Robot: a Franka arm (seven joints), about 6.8 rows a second.
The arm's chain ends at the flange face. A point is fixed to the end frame.
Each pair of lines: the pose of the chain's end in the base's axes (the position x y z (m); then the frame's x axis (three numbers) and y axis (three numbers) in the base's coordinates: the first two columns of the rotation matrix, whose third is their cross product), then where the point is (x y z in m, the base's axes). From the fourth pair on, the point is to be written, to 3 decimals.
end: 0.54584, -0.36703, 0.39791, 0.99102, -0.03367, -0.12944, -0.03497, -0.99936, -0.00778
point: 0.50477 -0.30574 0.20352
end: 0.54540, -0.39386, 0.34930, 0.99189, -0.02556, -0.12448, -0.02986, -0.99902, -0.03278
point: 0.50513 -0.32796 0.15626
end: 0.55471, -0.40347, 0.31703, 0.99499, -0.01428, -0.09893, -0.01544, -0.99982, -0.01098
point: 0.51847 -0.34245 0.12160
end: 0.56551, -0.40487, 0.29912, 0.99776, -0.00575, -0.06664, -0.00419, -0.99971, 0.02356
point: 0.535 -0.351 0.101
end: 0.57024, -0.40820, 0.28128, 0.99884, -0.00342, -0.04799, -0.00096, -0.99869, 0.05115
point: 0.543 -0.360 0.081
